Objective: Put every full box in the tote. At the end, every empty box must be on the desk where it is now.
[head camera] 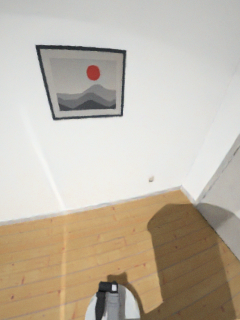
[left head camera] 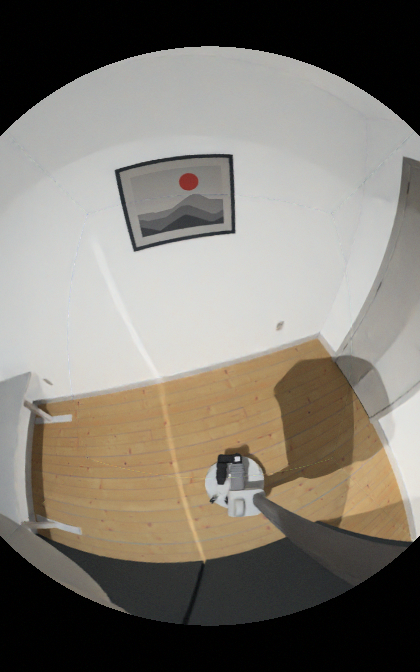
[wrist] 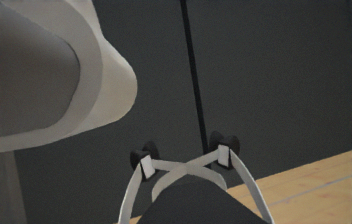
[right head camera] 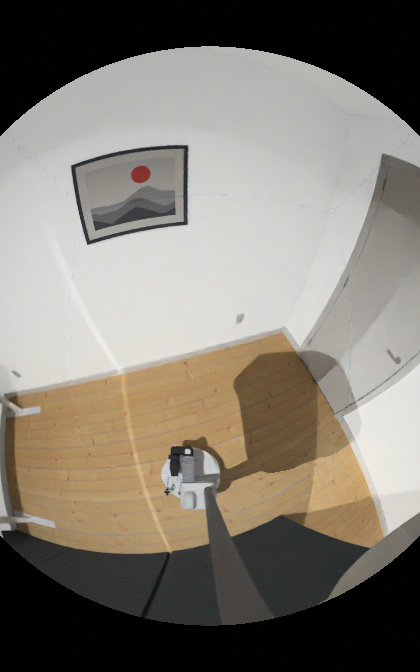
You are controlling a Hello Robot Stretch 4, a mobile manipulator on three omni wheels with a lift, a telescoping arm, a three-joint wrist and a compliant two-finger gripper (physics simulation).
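Note:
My gripper (wrist: 184, 148) is open in the wrist view, with its two dark fingertips apart and no object between them. It is over dark panelling, and a pale rounded part of the robot fills the upper left of that view. A grey desk (left head camera: 11, 440) shows in part at the left edge of the left head view, with its pale feet on the floor. No boxes and no tote show in these views.
A tall dark partition (left head camera: 150, 590) (right head camera: 100, 570) (wrist: 275, 75) stands on the side opposite the framed picture (head camera: 90, 100) (left head camera: 182, 215) (right head camera: 135, 205). A grey door (left head camera: 395, 300) (right head camera: 365, 310) is at the right. My white round base (head camera: 130, 305) stands on the wooden floor (head camera: 90, 250).

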